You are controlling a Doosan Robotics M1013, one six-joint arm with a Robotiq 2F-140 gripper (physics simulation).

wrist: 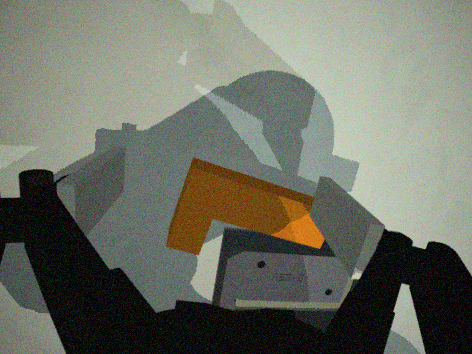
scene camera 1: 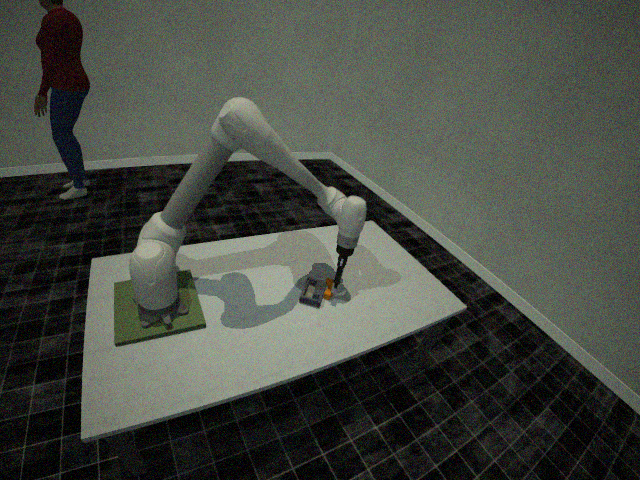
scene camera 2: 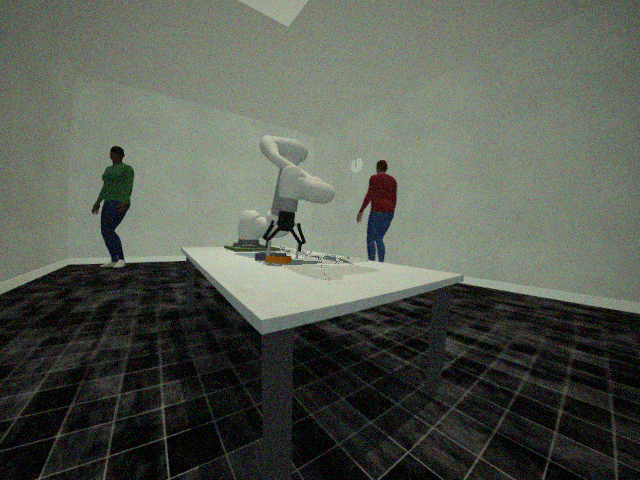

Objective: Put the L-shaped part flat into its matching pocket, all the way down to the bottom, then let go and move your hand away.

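Pixels of known places: gripper, fingertip midpoint: (wrist: 222, 183) (scene camera 1: 336, 284) (scene camera 2: 282, 257); arm's base, link origin: (scene camera 1: 160, 305) (scene camera 2: 248, 246).
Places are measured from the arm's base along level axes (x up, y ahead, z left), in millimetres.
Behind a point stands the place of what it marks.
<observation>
The orange L-shaped part (scene camera 1: 328, 289) {x 10, y 673, z -231 mm} (scene camera 2: 277, 259) {x -2, y 712, z -237 mm} (wrist: 235, 205) {x 10, y 712, z -219 mm} lies outside the pocket, along one side of the dark grey pocket block (scene camera 1: 311, 302) {x 2, y 561, z -255 mm} (scene camera 2: 260, 256) {x 3, y 607, z -265 mm} (wrist: 250, 280) {x 16, y 662, z -188 mm}. In the wrist view its long arm runs along the block's edge, and the short arm points down past the block's left corner. I cannot tell whether part and block touch. My gripper (scene camera 1: 337, 285) {x 9, y 730, z -222 mm} (scene camera 2: 283, 253) {x 9, y 730, z -222 mm} (wrist: 222, 183) {x 9, y 730, z -222 mm} is open and empty, low over the table, with its fingers spread to either side of the part in the wrist view. The gripper's body hides the block's lower portion there.
The white table (scene camera 1: 217, 372) {x -20, y 85, z -364 mm} (scene camera 2: 289, 299) {x -20, y 1199, z -550 mm} carries the arm's base on a green plate (scene camera 1: 121, 310) {x -3, y -145, z 39 mm} at its far end from the gripper. A person in a red top (scene camera 1: 62, 51) (scene camera 2: 382, 193) and one in a green top (scene camera 2: 117, 183) stand on the floor beyond the table.
</observation>
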